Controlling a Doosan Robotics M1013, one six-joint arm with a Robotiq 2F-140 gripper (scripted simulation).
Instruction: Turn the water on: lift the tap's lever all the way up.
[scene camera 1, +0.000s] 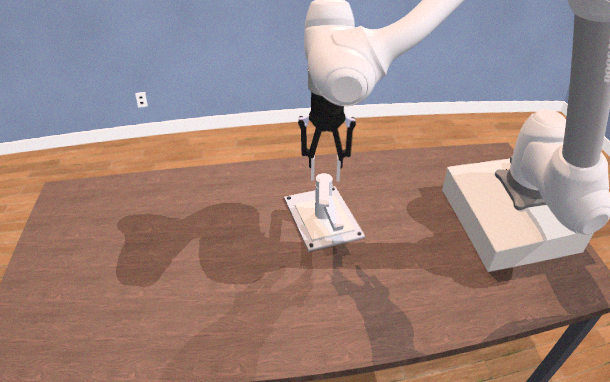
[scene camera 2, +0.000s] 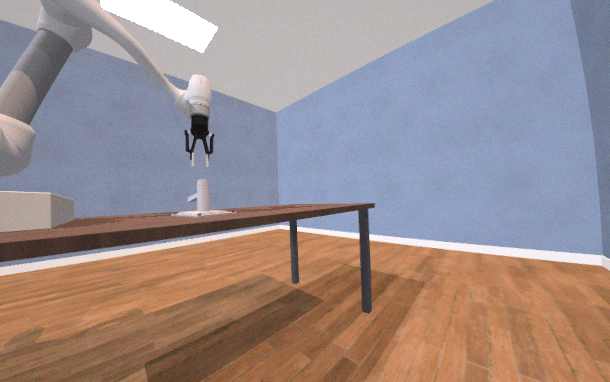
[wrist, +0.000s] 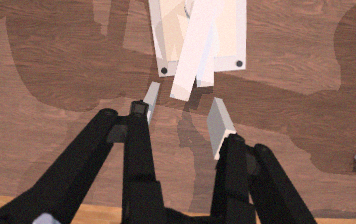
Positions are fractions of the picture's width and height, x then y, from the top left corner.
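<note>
My gripper: (scene camera 1: 0.53, 0.46), (scene camera 2: 0.33, 0.44), (wrist: 0.52, 0.46). A tap: (scene camera 1: 0.53, 0.58).
</note>
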